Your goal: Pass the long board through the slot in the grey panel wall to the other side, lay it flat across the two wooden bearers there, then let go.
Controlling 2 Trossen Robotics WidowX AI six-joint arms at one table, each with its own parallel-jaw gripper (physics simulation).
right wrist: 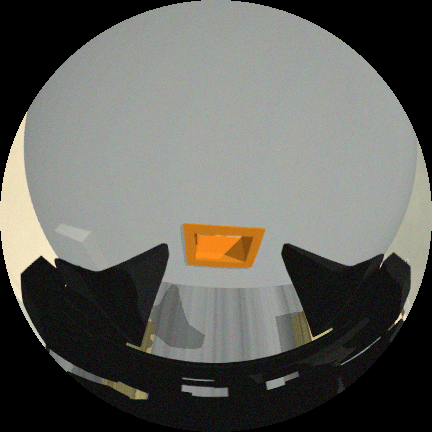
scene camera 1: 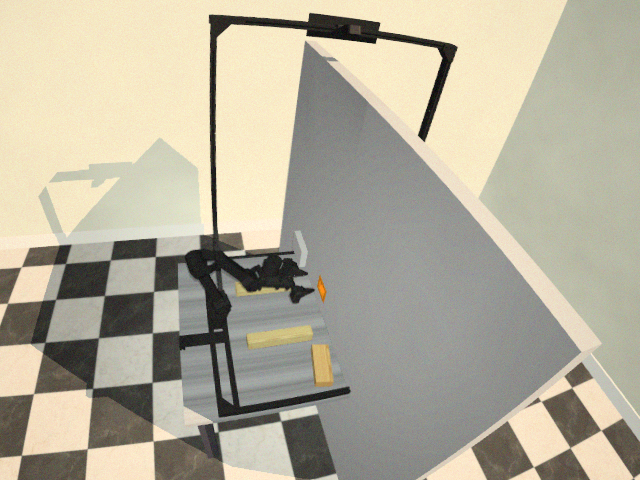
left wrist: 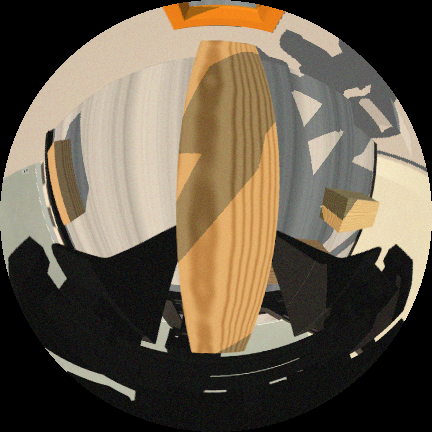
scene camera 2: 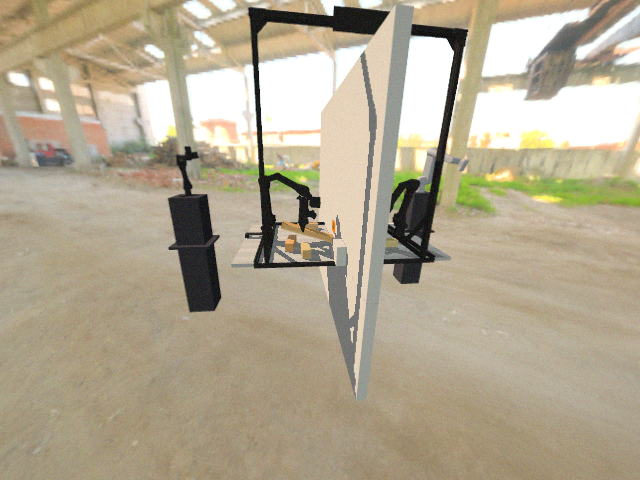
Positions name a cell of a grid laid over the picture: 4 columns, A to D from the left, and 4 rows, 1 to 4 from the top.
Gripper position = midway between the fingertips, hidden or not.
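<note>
My right gripper (scene camera 1: B3) is open and holds nothing, and I see my right gripper (right wrist: C3) in the right wrist view too. There is my left gripper (left wrist: C3). An orange-framed slot (right wrist: B3) is in sight, and the left wrist view shows me the orange-framed slot (left wrist: B1) as well. I also see a grey panel wall (scene camera 2: C2); the right wrist view shows the grey panel wall (right wrist: B2), and so does the left wrist view, with the grey panel wall (left wrist: B1).
</note>
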